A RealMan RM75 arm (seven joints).
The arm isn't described. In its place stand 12 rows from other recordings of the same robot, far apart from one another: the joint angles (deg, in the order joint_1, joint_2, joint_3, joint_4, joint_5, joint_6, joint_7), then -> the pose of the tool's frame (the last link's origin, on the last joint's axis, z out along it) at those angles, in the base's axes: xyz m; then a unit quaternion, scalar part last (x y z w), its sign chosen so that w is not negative.
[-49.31 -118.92 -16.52 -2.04 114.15 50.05 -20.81] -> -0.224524, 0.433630, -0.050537, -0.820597, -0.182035, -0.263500, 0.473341
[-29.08 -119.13 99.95 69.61 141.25 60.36 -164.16] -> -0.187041, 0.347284, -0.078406, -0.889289, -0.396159, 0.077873, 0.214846
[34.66 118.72 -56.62 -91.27 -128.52 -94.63 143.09] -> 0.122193, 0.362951, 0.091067, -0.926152, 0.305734, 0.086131, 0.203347
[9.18 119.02 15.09 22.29 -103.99 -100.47 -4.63] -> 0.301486, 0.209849, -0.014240, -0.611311, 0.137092, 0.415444, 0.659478
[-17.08 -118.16 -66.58 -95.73 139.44 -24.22 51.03] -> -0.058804, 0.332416, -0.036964, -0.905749, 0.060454, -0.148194, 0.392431
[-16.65 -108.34 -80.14 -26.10 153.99 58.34 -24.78] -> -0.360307, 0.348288, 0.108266, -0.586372, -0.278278, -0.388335, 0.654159
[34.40 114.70 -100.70 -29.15 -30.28 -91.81 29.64] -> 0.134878, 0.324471, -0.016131, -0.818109, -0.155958, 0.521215, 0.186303
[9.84 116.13 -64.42 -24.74 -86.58 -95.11 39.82] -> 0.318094, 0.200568, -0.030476, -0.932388, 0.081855, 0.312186, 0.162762
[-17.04 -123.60 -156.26 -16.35 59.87 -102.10 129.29] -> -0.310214, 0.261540, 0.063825, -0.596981, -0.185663, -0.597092, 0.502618
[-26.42 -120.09 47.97 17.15 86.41 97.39 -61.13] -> -0.246163, 0.282772, -0.032199, -0.857598, -0.202433, -0.457075, 0.120955
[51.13 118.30 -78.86 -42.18 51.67 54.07 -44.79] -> 0.146573, 0.435388, -0.061845, -0.928024, 0.307063, -0.000347, 0.210910
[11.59 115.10 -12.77 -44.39 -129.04 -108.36 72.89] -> 0.373703, 0.194431, 0.082594, -0.893836, 0.318952, 0.230327, 0.215120
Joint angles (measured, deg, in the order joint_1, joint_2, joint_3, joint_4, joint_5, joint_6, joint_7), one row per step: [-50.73 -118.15 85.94 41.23 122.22 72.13 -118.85]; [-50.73 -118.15 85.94 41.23 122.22 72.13 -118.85]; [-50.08 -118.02 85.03 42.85 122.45 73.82 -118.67]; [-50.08 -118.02 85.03 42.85 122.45 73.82 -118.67]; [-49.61 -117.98 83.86 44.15 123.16 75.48 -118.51]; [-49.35 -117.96 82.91 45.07 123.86 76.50 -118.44]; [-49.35 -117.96 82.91 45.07 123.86 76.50 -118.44]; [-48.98 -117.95 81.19 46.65 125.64 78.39 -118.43]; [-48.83 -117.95 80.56 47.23 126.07 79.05 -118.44]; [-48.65 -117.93 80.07 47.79 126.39 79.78 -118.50]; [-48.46 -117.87 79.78 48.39 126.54 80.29 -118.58]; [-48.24 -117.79 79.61 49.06 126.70 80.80 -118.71]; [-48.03 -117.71 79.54 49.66 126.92 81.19 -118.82]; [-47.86 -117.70 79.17 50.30 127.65 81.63 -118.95]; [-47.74 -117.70 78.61 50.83 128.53 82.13 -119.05]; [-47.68 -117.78 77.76 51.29 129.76 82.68 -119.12]
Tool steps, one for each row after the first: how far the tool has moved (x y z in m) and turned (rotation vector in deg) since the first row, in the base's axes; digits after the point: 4 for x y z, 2 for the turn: [0.0000 0.0000 0.0000 0.00 0.00 0.00]; [0.0017 -0.0012 0.0047 -0.47 -0.59 -0.32]; [0.0017 -0.0012 0.0047 -0.47 -0.59 -0.32]; [0.0024 -0.0021 0.0093 -0.87 -0.83 -0.55]; [0.0030 -0.0018 0.0129 -0.89 -0.90 -0.75]; [0.0030 -0.0018 0.0129 -0.89 -0.90 -0.75]; [0.0029 -0.0013 0.0196 -0.91 -0.46 -1.10]; [0.0032 -0.0012 0.0219 -0.90 -0.51 -1.14]; [0.0033 -0.0016 0.0241 -1.02 -0.53 -1.11]; [0.0038 -0.0017 0.0262 -1.01 -0.60 -1.18]; [0.0041 -0.0019 0.0282 -1.02 -0.58 -1.29]; [0.0041 -0.0021 0.0299 -0.99 -0.42 -1.44]; [0.0036 -0.0018 0.0322 -0.80 -0.01 -1.58]; [0.0026 -0.0012 0.0346 -0.58 0.46 -1.62]; [0.0013 -0.0003 0.0373 -0.28 1.05 -1.58]
